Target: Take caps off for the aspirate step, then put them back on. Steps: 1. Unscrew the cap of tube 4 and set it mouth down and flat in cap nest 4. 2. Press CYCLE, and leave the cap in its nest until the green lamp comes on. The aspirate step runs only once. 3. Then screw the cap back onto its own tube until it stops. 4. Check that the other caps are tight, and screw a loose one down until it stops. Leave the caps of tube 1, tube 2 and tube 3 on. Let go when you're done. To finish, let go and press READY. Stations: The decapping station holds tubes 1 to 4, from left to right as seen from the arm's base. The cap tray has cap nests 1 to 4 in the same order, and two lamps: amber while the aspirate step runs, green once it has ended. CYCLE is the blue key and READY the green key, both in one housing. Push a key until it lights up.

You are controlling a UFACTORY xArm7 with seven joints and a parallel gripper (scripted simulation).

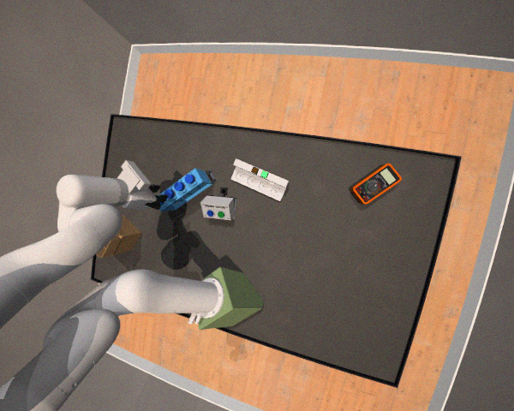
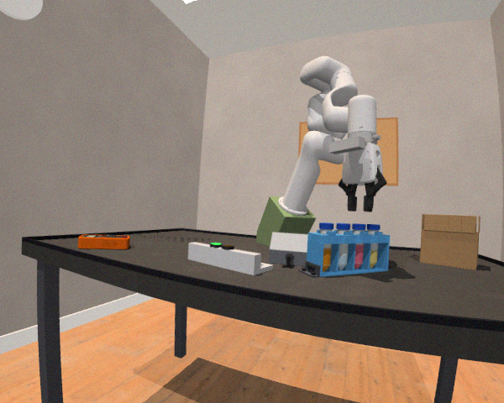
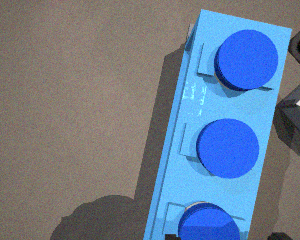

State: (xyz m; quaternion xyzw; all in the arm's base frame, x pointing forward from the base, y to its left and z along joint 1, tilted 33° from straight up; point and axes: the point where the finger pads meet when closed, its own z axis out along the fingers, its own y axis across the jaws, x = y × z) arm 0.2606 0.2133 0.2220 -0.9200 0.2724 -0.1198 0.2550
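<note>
My hand is 8 cm short of the tube neck, 7 cm to the left of it and 6 cm above it. From my hand the other things lie so: blue cycle key: 3 cm behind, 16 cm to the right, 11 cm below; blue cap: 8 cm ahead, 7 cm to the right, 6 cm below; key housing: 18 cm to the right, 12 cm below.
</note>
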